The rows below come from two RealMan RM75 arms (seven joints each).
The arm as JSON. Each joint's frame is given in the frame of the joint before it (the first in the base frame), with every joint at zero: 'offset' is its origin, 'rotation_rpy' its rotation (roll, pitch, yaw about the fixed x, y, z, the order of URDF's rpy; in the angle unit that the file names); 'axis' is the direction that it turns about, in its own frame. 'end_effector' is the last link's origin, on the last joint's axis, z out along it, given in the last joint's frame.
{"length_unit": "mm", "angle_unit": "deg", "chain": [
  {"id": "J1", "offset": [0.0, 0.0, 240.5], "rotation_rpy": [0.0, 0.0, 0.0], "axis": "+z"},
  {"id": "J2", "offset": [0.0, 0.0, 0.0], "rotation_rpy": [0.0, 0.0, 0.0], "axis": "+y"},
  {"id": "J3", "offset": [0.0, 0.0, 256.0], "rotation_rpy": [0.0, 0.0, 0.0], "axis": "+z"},
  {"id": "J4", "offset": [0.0, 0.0, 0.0], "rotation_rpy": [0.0, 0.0, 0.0], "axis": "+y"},
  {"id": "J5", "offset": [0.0, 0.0, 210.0], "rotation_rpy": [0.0, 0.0, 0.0], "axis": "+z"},
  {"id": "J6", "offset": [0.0, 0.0, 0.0], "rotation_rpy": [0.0, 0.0, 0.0], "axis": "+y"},
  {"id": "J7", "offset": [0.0, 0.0, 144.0], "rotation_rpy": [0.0, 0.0, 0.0], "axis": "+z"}
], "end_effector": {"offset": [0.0, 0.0, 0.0], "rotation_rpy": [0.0, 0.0, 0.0]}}
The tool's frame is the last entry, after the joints.
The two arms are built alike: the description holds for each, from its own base.
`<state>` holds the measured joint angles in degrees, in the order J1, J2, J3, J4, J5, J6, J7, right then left.
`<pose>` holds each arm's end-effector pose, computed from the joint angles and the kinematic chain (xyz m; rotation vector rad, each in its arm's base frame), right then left.
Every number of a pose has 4 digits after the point. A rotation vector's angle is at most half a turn.
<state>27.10 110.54 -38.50 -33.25 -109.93 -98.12 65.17 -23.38 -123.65 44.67 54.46 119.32 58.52 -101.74</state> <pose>0.2915 0.3113 0.0540 -2.7299 0.3254 0.7213 -0.3075 0.3669 0.0337 -2.1506 -0.9583 -0.3754</pose>
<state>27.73 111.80 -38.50 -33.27 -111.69 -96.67 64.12 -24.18 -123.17 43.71 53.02 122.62 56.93 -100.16</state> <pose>0.2894 0.3131 0.0428 -2.7451 0.3101 0.6926 -0.3175 0.3680 0.0340 -2.1511 -0.9332 -0.2895</pose>
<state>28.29 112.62 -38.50 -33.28 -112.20 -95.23 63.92 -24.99 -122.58 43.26 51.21 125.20 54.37 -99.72</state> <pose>0.2869 0.3168 0.0363 -2.7417 0.3079 0.6802 -0.3272 0.3706 0.0346 -2.1331 -0.9279 -0.2186</pose>
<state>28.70 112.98 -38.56 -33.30 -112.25 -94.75 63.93 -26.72 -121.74 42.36 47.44 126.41 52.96 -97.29</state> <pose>0.2843 0.3191 0.0336 -2.7416 0.3032 0.6807 -0.3327 0.3741 0.0292 -2.1515 -0.9119 -0.1736</pose>
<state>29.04 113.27 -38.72 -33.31 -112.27 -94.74 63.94 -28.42 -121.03 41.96 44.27 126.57 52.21 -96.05</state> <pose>0.2814 0.3201 0.0312 -2.7477 0.2966 0.6865 -0.3325 0.3786 0.0234 -2.1716 -0.9090 -0.1625</pose>
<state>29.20 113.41 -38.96 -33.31 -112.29 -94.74 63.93 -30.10 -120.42 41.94 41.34 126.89 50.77 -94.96</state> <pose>0.2800 0.3203 0.0297 -2.7537 0.2923 0.6878 -0.3318 0.3839 0.0179 -2.1858 -0.8989 -0.1422</pose>
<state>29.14 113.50 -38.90 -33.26 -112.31 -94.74 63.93 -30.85 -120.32 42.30 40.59 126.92 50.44 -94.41</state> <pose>0.2801 0.3198 0.0290 -2.7531 0.2958 0.6902 -0.3285 0.3869 0.0151 -2.2005 -0.8819 -0.1358</pose>
